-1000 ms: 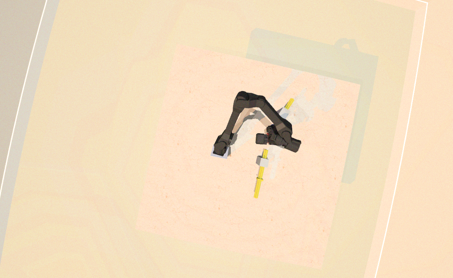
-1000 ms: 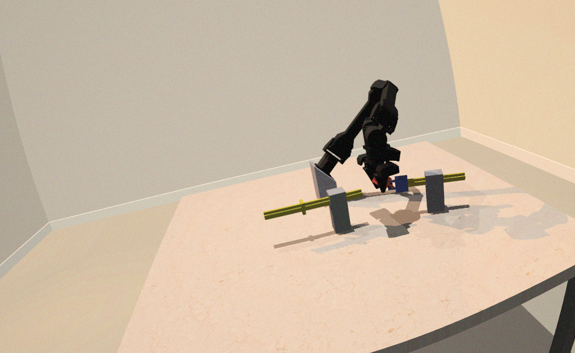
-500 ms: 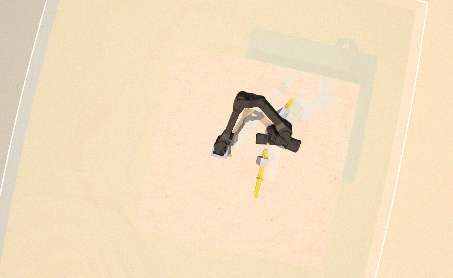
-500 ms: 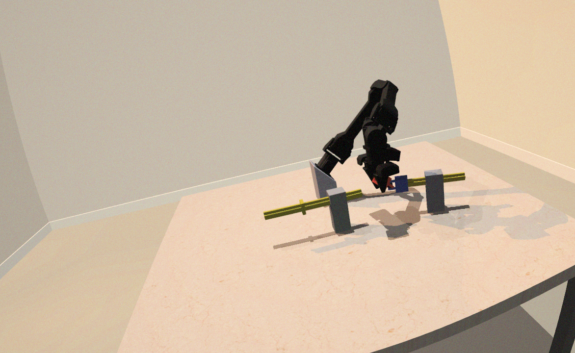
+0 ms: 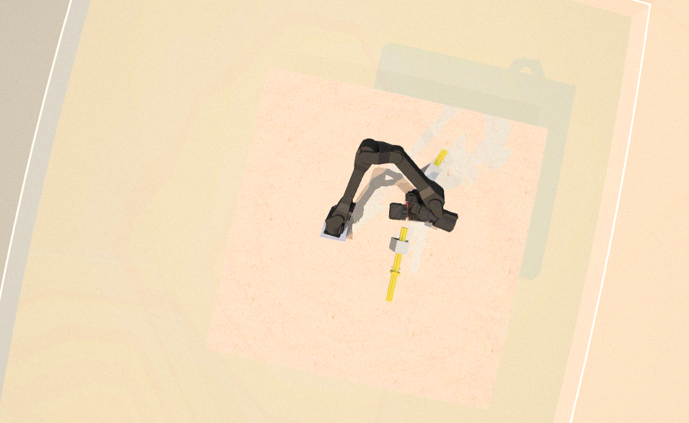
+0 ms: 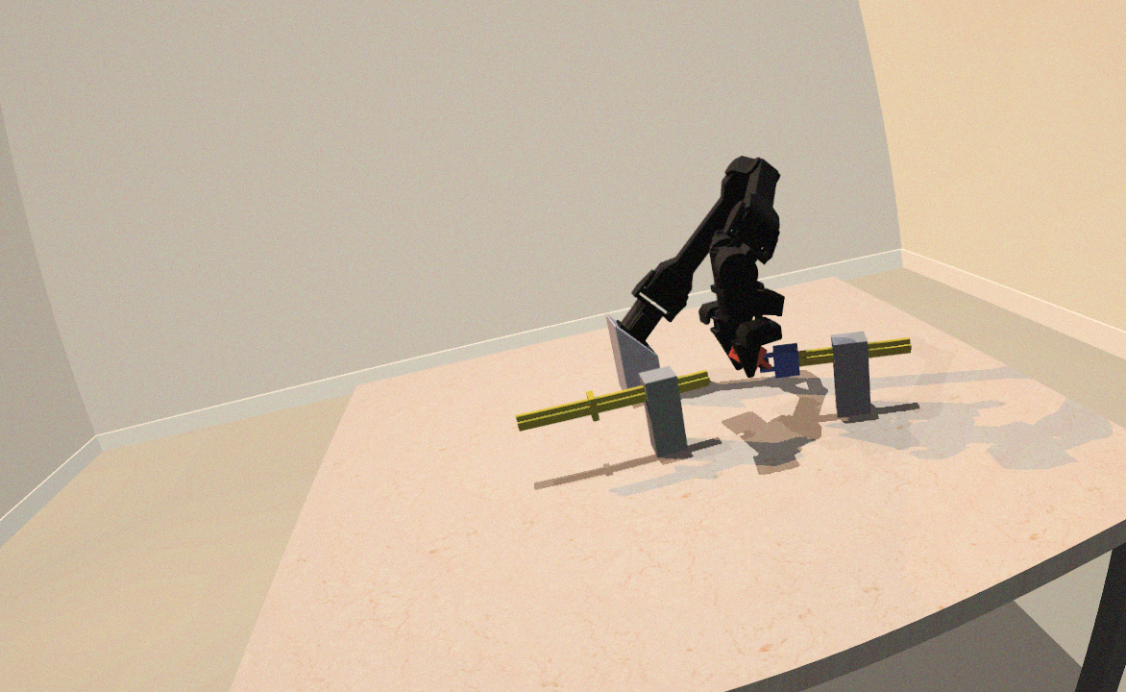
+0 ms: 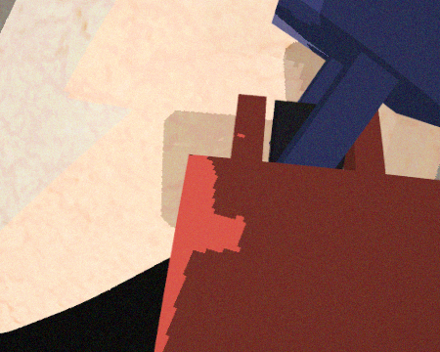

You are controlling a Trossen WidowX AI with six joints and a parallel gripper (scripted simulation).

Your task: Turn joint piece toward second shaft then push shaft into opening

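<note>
The red square joint piece lies 1 cm to the left of my gripper tip and 3 cm above it.
</note>
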